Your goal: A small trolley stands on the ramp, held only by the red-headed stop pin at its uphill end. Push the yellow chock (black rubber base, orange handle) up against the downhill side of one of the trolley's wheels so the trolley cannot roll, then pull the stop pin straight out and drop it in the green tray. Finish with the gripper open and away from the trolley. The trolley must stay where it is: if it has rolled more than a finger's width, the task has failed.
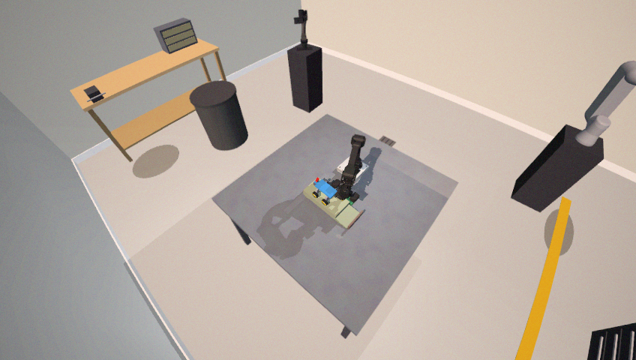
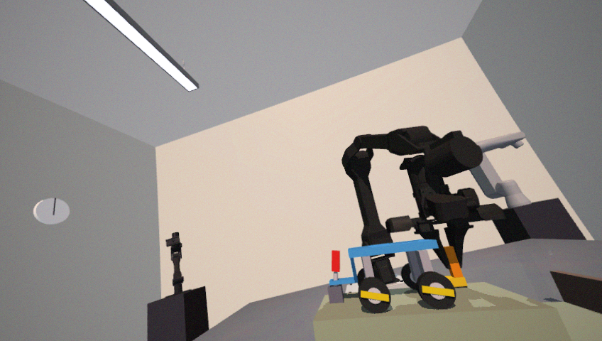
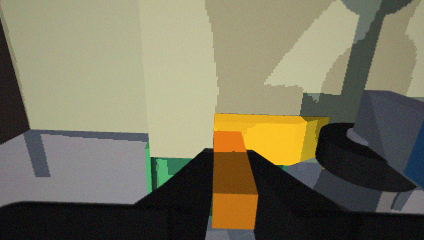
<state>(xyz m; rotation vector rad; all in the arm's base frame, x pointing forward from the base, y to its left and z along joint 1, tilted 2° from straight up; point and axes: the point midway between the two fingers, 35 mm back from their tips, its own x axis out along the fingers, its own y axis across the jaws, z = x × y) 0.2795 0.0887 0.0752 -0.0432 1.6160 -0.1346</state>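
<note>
Now: gripper tip 20 mm to the left of the yellow chock and 10 mm above it. From my gripper tip the other things lie so: trolley 50 mm ahead, 110 mm to the right, 20 mm above; then ramp 50 mm ahead, 110 mm to the right, 40 mm below; then green tray 70 mm behind, 100 mm below.
</note>
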